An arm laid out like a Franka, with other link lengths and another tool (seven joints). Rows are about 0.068 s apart.
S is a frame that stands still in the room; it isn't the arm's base.
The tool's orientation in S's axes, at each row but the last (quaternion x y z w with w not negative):
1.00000, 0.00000, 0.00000, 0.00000
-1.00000, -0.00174, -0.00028, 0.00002
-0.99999, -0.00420, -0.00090, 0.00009
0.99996, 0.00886, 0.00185, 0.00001
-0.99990, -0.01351, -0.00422, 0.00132
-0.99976, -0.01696, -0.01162, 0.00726
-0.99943, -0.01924, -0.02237, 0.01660
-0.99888, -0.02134, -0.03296, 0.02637
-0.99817, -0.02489, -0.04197, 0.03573
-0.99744, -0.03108, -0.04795, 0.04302
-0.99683, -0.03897, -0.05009, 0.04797
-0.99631, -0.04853, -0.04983, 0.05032
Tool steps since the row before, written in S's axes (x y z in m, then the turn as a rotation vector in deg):
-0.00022, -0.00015, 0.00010, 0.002, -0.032, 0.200
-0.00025, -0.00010, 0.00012, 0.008, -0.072, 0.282
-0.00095, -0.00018, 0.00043, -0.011, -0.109, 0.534
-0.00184, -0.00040, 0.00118, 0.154, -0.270, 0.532
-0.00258, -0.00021, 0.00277, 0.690, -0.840, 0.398
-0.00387, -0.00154, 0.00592, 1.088, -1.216, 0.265
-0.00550, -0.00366, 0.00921, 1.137, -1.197, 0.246
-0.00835, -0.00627, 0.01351, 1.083, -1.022, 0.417
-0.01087, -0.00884, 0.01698, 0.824, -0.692, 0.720
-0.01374, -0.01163, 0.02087, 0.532, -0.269, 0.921
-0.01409, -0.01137, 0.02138, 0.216, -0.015, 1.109
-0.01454, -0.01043, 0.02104, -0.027, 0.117, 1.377
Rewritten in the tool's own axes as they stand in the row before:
-0.00022, 0.00015, -0.00010, 0.002, 0.032, -0.200
-0.00025, 0.00010, -0.00012, 0.008, 0.072, -0.282
-0.00095, 0.00017, -0.00043, -0.011, 0.109, -0.534
-0.00184, 0.00037, -0.00119, 0.151, 0.273, -0.531
-0.00256, 0.00013, -0.00279, 0.670, 0.857, -0.394
-0.00378, 0.00132, -0.00603, 1.052, 1.249, -0.258
-0.00521, 0.00314, -0.00956, 1.101, 1.232, -0.236
-0.00768, 0.00519, -0.01434, 1.066, 1.046, -0.401
-0.00978, 0.00706, -0.01842, 0.849, 0.683, -0.699
-0.01227, 0.00893, -0.02301, 0.604, 0.226, -0.888
-0.01259, 0.00816, -0.02366, 0.328, -0.069, -1.079
-0.01316, 0.00684, -0.02330, 0.127, -0.250, -1.353

